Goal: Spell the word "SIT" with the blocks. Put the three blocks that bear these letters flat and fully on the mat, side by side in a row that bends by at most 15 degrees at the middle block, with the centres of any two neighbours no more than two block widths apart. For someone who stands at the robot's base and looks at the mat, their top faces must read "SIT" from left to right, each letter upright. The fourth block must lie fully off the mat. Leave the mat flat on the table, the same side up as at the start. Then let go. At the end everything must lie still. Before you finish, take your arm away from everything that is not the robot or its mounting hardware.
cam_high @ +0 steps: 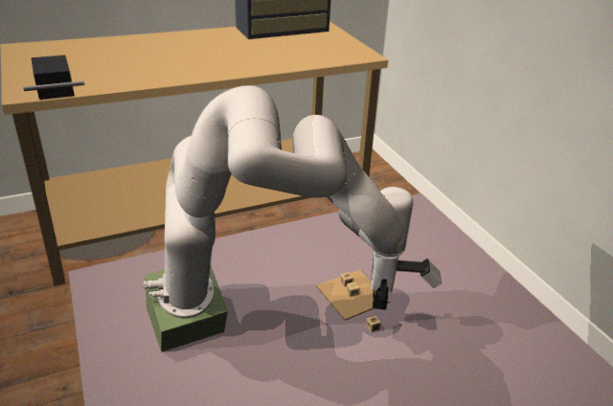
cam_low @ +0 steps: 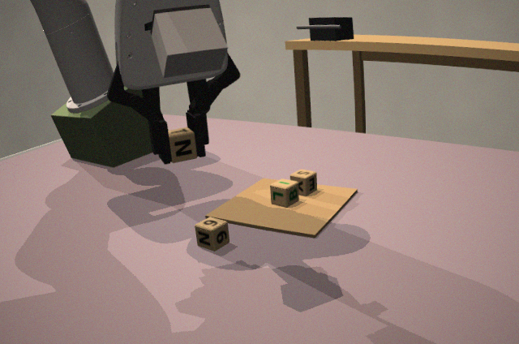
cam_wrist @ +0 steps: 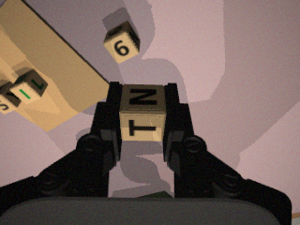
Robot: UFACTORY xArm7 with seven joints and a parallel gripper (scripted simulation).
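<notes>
The tan mat lies 10 mm behind my hand, 150 mm to the left of it and 120 mm below it. Also, from my hand: wooden block: 10 mm below.
</notes>
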